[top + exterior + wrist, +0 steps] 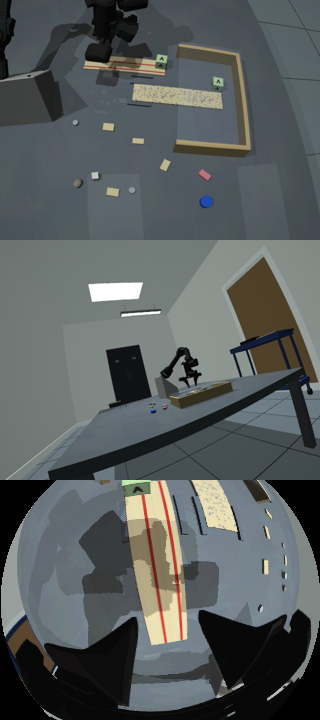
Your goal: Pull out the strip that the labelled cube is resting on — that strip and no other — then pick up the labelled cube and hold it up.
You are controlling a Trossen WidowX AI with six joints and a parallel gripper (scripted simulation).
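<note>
Right now the speckled strip is 18 cm ahead of my gripper tip, 15 cm to the right of it and 4 cm below it. The rest, counted from my gripper tip: blue disc 45 cm to the right, 17 cm ahead, 4 cm below; pink block 38 cm to the right, 19 cm ahead, 4 cm below; white cube 34 cm to the right, 7 cm behind, 4 cm below.
</note>
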